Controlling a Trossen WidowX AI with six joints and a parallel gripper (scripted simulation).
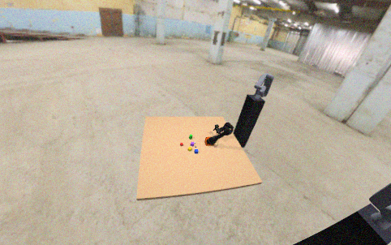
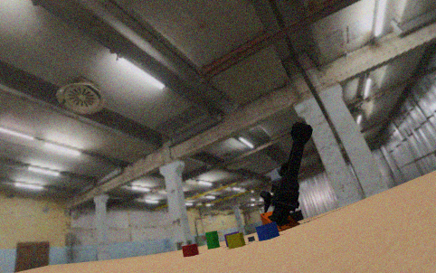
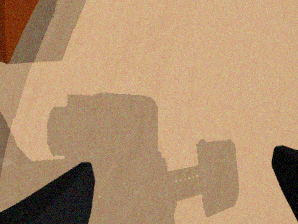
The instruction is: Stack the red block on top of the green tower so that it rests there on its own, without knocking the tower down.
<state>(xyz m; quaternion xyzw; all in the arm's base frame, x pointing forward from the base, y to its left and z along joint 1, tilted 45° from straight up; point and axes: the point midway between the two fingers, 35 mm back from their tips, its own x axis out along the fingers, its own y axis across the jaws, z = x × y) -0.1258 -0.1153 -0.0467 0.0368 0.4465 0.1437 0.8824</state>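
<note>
My gripper tip is 470 mm short of the red block, 130 mm to the right of it and 50 mm above it. Round my gripper tip: purple block 330 mm ahead, 140 mm to the left, 50 mm below; blue block 310 mm ahead, 260 mm to the left, 50 mm below.
</note>
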